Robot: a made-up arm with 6 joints. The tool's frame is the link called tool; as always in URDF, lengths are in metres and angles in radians. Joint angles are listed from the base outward.
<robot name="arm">
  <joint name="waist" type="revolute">
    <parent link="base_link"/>
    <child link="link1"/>
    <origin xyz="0 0 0.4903" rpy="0 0 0"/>
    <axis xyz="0 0 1"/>
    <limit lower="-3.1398" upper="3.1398"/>
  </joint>
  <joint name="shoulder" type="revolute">
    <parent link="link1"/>
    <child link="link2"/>
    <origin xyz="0 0 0" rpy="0 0 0"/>
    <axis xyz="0 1 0"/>
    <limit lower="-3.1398" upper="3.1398"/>
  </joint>
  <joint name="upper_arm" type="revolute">
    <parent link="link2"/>
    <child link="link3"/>
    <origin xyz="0 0 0.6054" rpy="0 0 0"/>
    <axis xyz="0 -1 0"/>
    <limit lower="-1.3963" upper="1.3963"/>
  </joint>
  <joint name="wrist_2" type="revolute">
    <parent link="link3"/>
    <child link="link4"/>
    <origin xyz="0 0 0" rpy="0 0 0"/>
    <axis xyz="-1 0 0"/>
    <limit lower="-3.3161" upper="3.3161"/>
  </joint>
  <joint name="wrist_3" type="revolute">
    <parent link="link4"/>
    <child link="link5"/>
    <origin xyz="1.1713 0 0" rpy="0 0 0"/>
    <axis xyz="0 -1 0"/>
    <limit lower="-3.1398" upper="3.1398"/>
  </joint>
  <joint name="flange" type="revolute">
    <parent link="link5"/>
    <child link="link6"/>
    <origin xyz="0 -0.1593 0" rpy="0 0 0"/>
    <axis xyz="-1 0 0"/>
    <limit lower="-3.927" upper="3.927"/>
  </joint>
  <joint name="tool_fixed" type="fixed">
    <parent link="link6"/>
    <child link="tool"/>
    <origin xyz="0 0 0" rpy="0 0 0"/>
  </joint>
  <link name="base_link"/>
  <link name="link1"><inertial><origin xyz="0.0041 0.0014 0.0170"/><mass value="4.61"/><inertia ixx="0.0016" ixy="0" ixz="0" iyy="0.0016" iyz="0" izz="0.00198"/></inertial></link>
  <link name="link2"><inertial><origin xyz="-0.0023 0.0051 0.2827"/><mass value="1.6"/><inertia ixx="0.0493" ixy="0" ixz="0" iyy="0.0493" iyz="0" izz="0.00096"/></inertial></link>
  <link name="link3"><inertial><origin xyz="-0.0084 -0.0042 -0.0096"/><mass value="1.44"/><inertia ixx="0.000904" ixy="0" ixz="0" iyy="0.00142" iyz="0" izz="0.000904"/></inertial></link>
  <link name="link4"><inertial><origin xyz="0.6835 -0.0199 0.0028"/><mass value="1.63"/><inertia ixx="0.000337" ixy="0" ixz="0" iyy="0.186" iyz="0" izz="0.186"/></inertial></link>
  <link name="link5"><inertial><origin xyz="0.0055 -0.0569 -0.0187"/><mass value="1.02"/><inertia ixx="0.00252" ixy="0" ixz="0" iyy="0.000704" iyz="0" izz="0.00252"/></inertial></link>
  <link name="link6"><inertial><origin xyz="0.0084 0.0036 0.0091"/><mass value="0.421"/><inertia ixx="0.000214" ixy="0" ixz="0" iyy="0.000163" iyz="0" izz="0.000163"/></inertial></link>
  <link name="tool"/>
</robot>
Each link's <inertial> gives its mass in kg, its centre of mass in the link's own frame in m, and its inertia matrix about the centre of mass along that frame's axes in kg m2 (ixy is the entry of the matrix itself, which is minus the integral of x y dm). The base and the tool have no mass. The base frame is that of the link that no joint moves.
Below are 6 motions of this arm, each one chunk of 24 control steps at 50 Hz.
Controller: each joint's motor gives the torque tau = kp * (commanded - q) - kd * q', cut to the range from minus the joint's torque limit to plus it. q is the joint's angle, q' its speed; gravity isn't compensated. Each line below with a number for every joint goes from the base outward.
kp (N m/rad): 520 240 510 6.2 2 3.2
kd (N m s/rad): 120 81 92 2.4 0.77 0.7
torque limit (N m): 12 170 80 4.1 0.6 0.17
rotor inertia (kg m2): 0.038 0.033 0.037 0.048 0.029 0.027
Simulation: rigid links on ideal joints. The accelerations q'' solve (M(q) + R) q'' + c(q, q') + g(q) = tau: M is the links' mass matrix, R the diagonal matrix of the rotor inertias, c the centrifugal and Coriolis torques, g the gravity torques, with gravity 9.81 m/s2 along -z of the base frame. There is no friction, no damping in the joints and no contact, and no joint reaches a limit. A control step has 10 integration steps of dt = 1/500 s. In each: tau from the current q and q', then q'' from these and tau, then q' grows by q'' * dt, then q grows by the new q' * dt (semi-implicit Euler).
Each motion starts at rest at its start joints. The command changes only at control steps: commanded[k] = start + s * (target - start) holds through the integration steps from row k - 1 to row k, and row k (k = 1, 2, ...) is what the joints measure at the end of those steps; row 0 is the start. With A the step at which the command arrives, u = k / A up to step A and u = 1 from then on. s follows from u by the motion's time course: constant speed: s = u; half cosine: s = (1 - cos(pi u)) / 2; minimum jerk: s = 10 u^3 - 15 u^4 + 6 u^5; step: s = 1 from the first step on.
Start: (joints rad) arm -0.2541 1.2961 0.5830 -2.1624 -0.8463 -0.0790
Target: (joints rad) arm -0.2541 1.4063 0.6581 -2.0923 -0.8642 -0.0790
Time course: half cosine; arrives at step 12
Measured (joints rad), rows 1 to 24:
1: -0.2541 1.2982 0.5840 -2.1628 -0.8461 -0.0790
2: -0.2542 1.3024 0.5846 -2.1634 -0.8452 -0.0789
3: -0.2542 1.3084 0.5850 -2.1631 -0.8440 -0.0789
4: -0.2542 1.3159 0.5854 -2.1617 -0.8427 -0.0791
5: -0.2542 1.3248 0.5863 -2.1590 -0.8413 -0.0793
6: -0.2541 1.3349 0.5875 -2.1552 -0.8399 -0.0797
7: -0.2541 1.3461 0.5893 -2.1504 -0.8385 -0.0802
8: -0.2540 1.3581 0.5916 -2.1448 -0.8372 -0.0807
9: -0.2540 1.3706 0.5942 -2.1387 -0.8360 -0.0813
10: -0.2540 1.3834 0.5970 -2.1321 -0.8347 -0.0819
11: -0.2540 1.3963 0.5997 -2.1254 -0.8334 -0.0825
12: -0.2540 1.4089 0.6021 -2.1186 -0.8321 -0.0831
13: -0.2540 1.4212 0.6042 -2.1119 -0.8308 -0.0837
14: -0.2540 1.4330 0.6059 -2.1054 -0.8294 -0.0843
15: -0.2540 1.4443 0.6073 -2.0990 -0.8281 -0.0848
16: -0.2540 1.4552 0.6085 -2.0928 -0.8267 -0.0854
17: -0.2540 1.4655 0.6095 -2.0869 -0.8254 -0.0859
18: -0.2540 1.4754 0.6104 -2.0812 -0.8242 -0.0864
19: -0.2541 1.4847 0.6111 -2.0758 -0.8230 -0.0868
20: -0.2541 1.4934 0.6118 -2.0707 -0.8218 -0.0872
21: -0.2541 1.5017 0.6124 -2.0659 -0.8207 -0.0876
22: -0.2541 1.5094 0.6130 -2.0615 -0.8196 -0.0880
23: -0.2541 1.5167 0.6135 -2.0573 -0.8186 -0.0883
24: -0.2541 1.5234 0.6141 -2.0534 -0.8176 -0.0886

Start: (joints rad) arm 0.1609 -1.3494 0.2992 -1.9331 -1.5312 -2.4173
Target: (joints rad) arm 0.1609 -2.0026 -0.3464 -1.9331 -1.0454 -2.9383
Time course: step
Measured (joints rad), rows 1 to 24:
1: 0.1612 -1.3748 0.2647 -1.9377 -1.5212 -2.4171
2: 0.1615 -1.4188 0.2034 -1.9439 -1.5023 -2.4188
3: 0.1614 -1.4614 0.1447 -1.9464 -1.4826 -2.4235
4: 0.1613 -1.5007 0.0914 -1.9464 -1.4635 -2.4314
5: 0.1611 -1.5371 0.0433 -1.9451 -1.4452 -2.4426
6: 0.1610 -1.5709 -0.0001 -1.9431 -1.4279 -2.4568
7: 0.1610 -1.6025 -0.0391 -1.9406 -1.4116 -2.4742
8: 0.1609 -1.6320 -0.0739 -1.9380 -1.3962 -2.4946
9: 0.1608 -1.6597 -0.1051 -1.9355 -1.3818 -2.5180
10: 0.1608 -1.6858 -0.1329 -1.9330 -1.3681 -2.5445
11: 0.1608 -1.7104 -0.1577 -1.9307 -1.3553 -2.5739
12: 0.1607 -1.7337 -0.1797 -1.9287 -1.3431 -2.6051
13: 0.1607 -1.7558 -0.1991 -1.9269 -1.3316 -2.6364
14: 0.1607 -1.7766 -0.2163 -1.9255 -1.3207 -2.6664
15: 0.1607 -1.7964 -0.2315 -1.9243 -1.3104 -2.6946
16: 0.1607 -1.8152 -0.2449 -1.9235 -1.3006 -2.7208
17: 0.1607 -1.8331 -0.2566 -1.9229 -1.2912 -2.7448
18: 0.1607 -1.8500 -0.2670 -1.9225 -1.2824 -2.7668
19: 0.1607 -1.8660 -0.2761 -1.9224 -1.2740 -2.7867
20: 0.1607 -1.8812 -0.2840 -1.9225 -1.2660 -2.8044
21: 0.1608 -1.8956 -0.2910 -1.9227 -1.2584 -2.8202
22: 0.1608 -1.9093 -0.2971 -1.9231 -1.2512 -2.8343
23: 0.1608 -1.9222 -0.3024 -1.9236 -1.2443 -2.8468
24: 0.1608 -1.9344 -0.3070 -1.9243 -1.2378 -2.8579

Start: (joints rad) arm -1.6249 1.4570 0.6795 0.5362 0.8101 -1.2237
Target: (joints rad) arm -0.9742 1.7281 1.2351 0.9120 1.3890 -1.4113
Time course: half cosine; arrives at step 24
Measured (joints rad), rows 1 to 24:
1: -1.6249 1.4591 0.6806 0.5367 0.8104 -1.2238
2: -1.6246 1.4633 0.6816 0.5374 0.8112 -1.2240
3: -1.6238 1.4694 0.6827 0.5368 0.8120 -1.2245
4: -1.6223 1.4771 0.6846 0.5346 0.8128 -1.2254
5: -1.6199 1.4864 0.6875 0.5309 0.8137 -1.2267
6: -1.6167 1.4972 0.6919 0.5262 0.8148 -1.2286
7: -1.6126 1.5094 0.6981 0.5210 0.8164 -1.2310
8: -1.6077 1.5227 0.7063 0.5156 0.8186 -1.2341
9: -1.6019 1.5371 0.7166 0.5103 0.8218 -1.2379
10: -1.5954 1.5524 0.7291 0.5054 0.8261 -1.2424
11: -1.5880 1.5684 0.7437 0.5012 0.8315 -1.2476
12: -1.5798 1.5849 0.7605 0.4979 0.8383 -1.2535
13: -1.5708 1.6018 0.7792 0.4957 0.8466 -1.2600
14: -1.5611 1.6189 0.7996 0.4946 0.8562 -1.2672
15: -1.5506 1.6360 0.8215 0.4947 0.8673 -1.2749
16: -1.5393 1.6530 0.8447 0.4962 0.8797 -1.2830
17: -1.5273 1.6697 0.8687 0.4990 0.8934 -1.2916
18: -1.5146 1.6860 0.8933 0.5031 0.9082 -1.3003
19: -1.5013 1.7017 0.9180 0.5084 0.9240 -1.3093
20: -1.4872 1.7166 0.9424 0.5148 0.9406 -1.3182
21: -1.4724 1.7307 0.9662 0.5222 0.9577 -1.3271
22: -1.4569 1.7438 0.9891 0.5303 0.9753 -1.3357
23: -1.4408 1.7558 1.0105 0.5392 0.9929 -1.3440
24: -1.4239 1.7667 1.0302 0.5484 1.0104 -1.3518

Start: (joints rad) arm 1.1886 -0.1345 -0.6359 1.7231 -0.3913 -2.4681
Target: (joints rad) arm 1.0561 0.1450 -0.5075 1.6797 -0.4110 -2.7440
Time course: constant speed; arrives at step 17
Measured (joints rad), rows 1 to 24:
1: 1.1883 -0.1333 -0.6365 1.7238 -0.3911 -2.4684
2: 1.1874 -0.1301 -0.6376 1.7251 -0.3906 -2.4696
3: 1.1859 -0.1250 -0.6387 1.7266 -0.3898 -2.4718
4: 1.1839 -0.1185 -0.6395 1.7281 -0.3886 -2.4751
5: 1.1815 -0.1108 -0.6398 1.7295 -0.3873 -2.4797
6: 1.1785 -0.1022 -0.6395 1.7306 -0.3857 -2.4853
7: 1.1751 -0.0928 -0.6386 1.7315 -0.3840 -2.4920
8: 1.1713 -0.0827 -0.6371 1.7321 -0.3823 -2.4998
9: 1.1672 -0.0722 -0.6350 1.7325 -0.3804 -2.5084
10: 1.1628 -0.0611 -0.6324 1.7326 -0.3786 -2.5178
11: 1.1580 -0.0497 -0.6291 1.7325 -0.3768 -2.5280
12: 1.1530 -0.0379 -0.6254 1.7322 -0.3751 -2.5389
13: 1.1477 -0.0257 -0.6212 1.7316 -0.3734 -2.5504
14: 1.1422 -0.0133 -0.6166 1.7309 -0.3718 -2.5624
15: 1.1366 -0.0006 -0.6116 1.7300 -0.3702 -2.5748
16: 1.1307 0.0123 -0.6063 1.7290 -0.3688 -2.5877
17: 1.1246 0.0255 -0.6006 1.7278 -0.3675 -2.6010
18: 1.1188 0.0384 -0.5953 1.7259 -0.3660 -2.6143
19: 1.1133 0.0506 -0.5904 1.7233 -0.3645 -2.6271
20: 1.1082 0.0623 -0.5862 1.7204 -0.3628 -2.6391
21: 1.1036 0.0734 -0.5824 1.7174 -0.3612 -2.6502
22: 1.0993 0.0839 -0.5790 1.7145 -0.3596 -2.6605
23: 1.0954 0.0939 -0.5761 1.7117 -0.3581 -2.6698
24: 1.0919 0.1034 -0.5735 1.7090 -0.3566 -2.6782

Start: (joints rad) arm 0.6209 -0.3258 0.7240 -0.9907 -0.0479 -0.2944
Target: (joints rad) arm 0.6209 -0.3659 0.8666 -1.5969 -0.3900 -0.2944
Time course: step
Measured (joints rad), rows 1 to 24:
1: 0.6204 -0.3221 0.7317 -1.0045 -0.0539 -0.2947
2: 0.6203 -0.3189 0.7407 -1.0302 -0.0661 -0.2953
3: 0.6203 -0.3170 0.7493 -1.0602 -0.0816 -0.2959
4: 0.6204 -0.3161 0.7575 -1.0909 -0.0988 -0.2965
5: 0.6205 -0.3160 0.7651 -1.1209 -0.1167 -0.2971
6: 0.6205 -0.3164 0.7723 -1.1494 -0.1345 -0.2976
7: 0.6206 -0.3174 0.7790 -1.1762 -0.1521 -0.2980
8: 0.6207 -0.3187 0.7852 -1.2013 -0.1691 -0.2983
9: 0.6207 -0.3203 0.7910 -1.2248 -0.1853 -0.2985
10: 0.6208 -0.3222 0.7963 -1.2468 -0.2009 -0.2987
11: 0.6208 -0.3242 0.8012 -1.2673 -0.2156 -0.2988
12: 0.6209 -0.3264 0.8057 -1.2866 -0.2297 -0.2989
13: 0.6209 -0.3285 0.8098 -1.3046 -0.2430 -0.2989
14: 0.6209 -0.3308 0.8136 -1.3215 -0.2555 -0.2989
15: 0.6209 -0.3330 0.8170 -1.3373 -0.2675 -0.2989
16: 0.6209 -0.3351 0.8201 -1.3522 -0.2787 -0.2989
17: 0.6210 -0.3373 0.8229 -1.3662 -0.2894 -0.2988
18: 0.6210 -0.3393 0.8255 -1.3793 -0.2995 -0.2987
19: 0.6210 -0.3413 0.8278 -1.3917 -0.3090 -0.2987
20: 0.6210 -0.3432 0.8299 -1.4033 -0.3181 -0.2986
21: 0.6210 -0.3450 0.8317 -1.4143 -0.3266 -0.2985
22: 0.6210 -0.3467 0.8334 -1.4246 -0.3347 -0.2984
23: 0.6210 -0.3484 0.8349 -1.4342 -0.3423 -0.2984
24: 0.6210 -0.3499 0.8362 -1.4434 -0.3495 -0.2983

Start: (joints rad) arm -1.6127 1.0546 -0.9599 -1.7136 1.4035 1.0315
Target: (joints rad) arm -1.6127 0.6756 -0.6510 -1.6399 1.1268 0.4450
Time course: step
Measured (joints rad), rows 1 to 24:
1: -1.6127 1.0508 -0.9550 -1.7113 1.4002 1.0303
2: -1.6126 1.0445 -0.9393 -1.7065 1.3929 1.0267
3: -1.6126 1.0355 -0.9160 -1.7014 1.3830 1.0210
4: -1.6126 1.0235 -0.8899 -1.6969 1.3712 1.0136
5: -1.6126 1.0096 -0.8633 -1.6932 1.3583 1.0044
6: -1.6126 0.9948 -0.8376 -1.6901 1.3448 0.9937
7: -1.6126 0.9797 -0.8134 -1.6876 1.3314 0.9814
8: -1.6126 0.9649 -0.7912 -1.6855 1.3182 0.9675
9: -1.6126 0.9504 -0.7712 -1.6836 1.3055 0.9520
10: -1.6127 0.9367 -0.7534 -1.6819 1.2934 0.9349
11: -1.6127 0.9237 -0.7378 -1.6803 1.2820 0.9161
12: -1.6127 0.9116 -0.7241 -1.6788 1.2713 0.8956
13: -1.6127 0.9004 -0.7123 -1.6774 1.2613 0.8733
14: -1.6127 0.8900 -0.7021 -1.6760 1.2520 0.8493
15: -1.6127 0.8804 -0.6934 -1.6746 1.2434 0.8236
16: -1.6127 0.8717 -0.6860 -1.6732 1.2353 0.7959
17: -1.6127 0.8637 -0.6798 -1.6719 1.2278 0.7672
18: -1.6127 0.8564 -0.6745 -1.6705 1.2209 0.7386
19: -1.6127 0.8498 -0.6702 -1.6692 1.2144 0.7113
20: -1.6127 0.8437 -0.6665 -1.6679 1.2084 0.6857
21: -1.6127 0.8383 -0.6635 -1.6666 1.2028 0.6620
22: -1.6127 0.8333 -0.6611 -1.6654 1.1976 0.6404
23: -1.6127 0.8288 -0.6591 -1.6641 1.1927 0.6207
24: -1.6127 0.8246 -0.6574 -1.6629 1.1882 0.6030

